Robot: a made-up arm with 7 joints.
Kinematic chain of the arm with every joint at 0, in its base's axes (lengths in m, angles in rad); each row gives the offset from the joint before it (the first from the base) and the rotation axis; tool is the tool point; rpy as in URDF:
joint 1: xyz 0 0 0.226 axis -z
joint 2: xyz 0 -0.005 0.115 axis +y
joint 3: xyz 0 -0.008 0.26 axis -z
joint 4: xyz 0 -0.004 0.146 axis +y
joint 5: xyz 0 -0.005 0.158 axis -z
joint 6: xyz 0 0 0.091 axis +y
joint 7: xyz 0 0 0.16 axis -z
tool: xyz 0 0 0 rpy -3.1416 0 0
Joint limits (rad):
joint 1: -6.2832..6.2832
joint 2: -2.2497..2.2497
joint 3: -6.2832..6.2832
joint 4: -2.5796..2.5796
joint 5: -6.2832..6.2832
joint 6: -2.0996..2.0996
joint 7: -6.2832..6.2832
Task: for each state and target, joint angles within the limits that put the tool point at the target. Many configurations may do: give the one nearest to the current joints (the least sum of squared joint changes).
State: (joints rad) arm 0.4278 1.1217 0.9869 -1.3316 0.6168 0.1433 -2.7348
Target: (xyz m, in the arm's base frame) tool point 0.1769 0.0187 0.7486
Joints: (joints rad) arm 0.6836 1.2574 0.4255 -2.0031 0.6461 0.0863 -2.7348
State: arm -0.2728 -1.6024 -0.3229 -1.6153 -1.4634 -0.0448 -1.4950
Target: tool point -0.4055 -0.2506 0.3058
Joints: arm -0.1150 -0.7616 -0.4366 -1.8988 -1.4498 -0.1281 -1.4950
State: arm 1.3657 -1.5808 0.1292 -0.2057 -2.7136 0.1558 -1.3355
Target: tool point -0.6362 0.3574 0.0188
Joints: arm 0.5404 -1.7850 -0.0484 -0.3516 -2.7399 0.1427 -1.3355
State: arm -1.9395 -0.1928 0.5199 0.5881 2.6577 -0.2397 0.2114
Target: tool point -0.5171 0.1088 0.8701
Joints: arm -2.9263 0.3980 0.0113 0.6608 2.5800 -0.3518 0.2114
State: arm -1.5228 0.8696 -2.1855 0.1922 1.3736 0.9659 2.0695
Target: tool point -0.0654 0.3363 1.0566
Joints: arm -1.5027 0.3878 -2.2369 0.1067 1.3732 0.5477 2.0695
